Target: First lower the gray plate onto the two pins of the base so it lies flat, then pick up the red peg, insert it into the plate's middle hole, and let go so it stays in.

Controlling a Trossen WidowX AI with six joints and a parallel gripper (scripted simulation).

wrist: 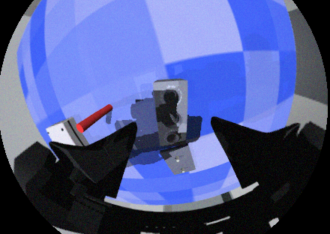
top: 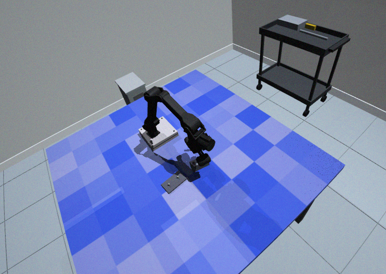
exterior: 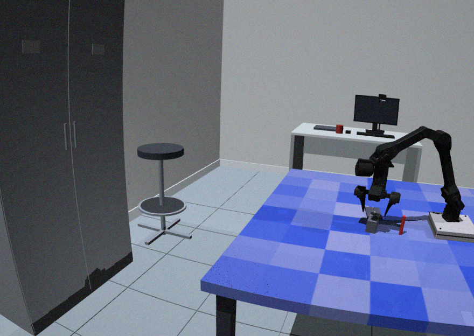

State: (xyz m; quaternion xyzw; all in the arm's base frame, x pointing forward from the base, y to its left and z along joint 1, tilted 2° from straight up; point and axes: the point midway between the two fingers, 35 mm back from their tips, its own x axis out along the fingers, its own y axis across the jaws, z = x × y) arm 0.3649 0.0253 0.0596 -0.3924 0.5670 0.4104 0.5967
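The gray plate lies 30 mm below my gripper tip. Round my gripper tip: gray base: 160 mm to the right, 60 mm below, 40 mm behind; red peg: 120 mm behind, 50 mm to the left, 20 mm below.
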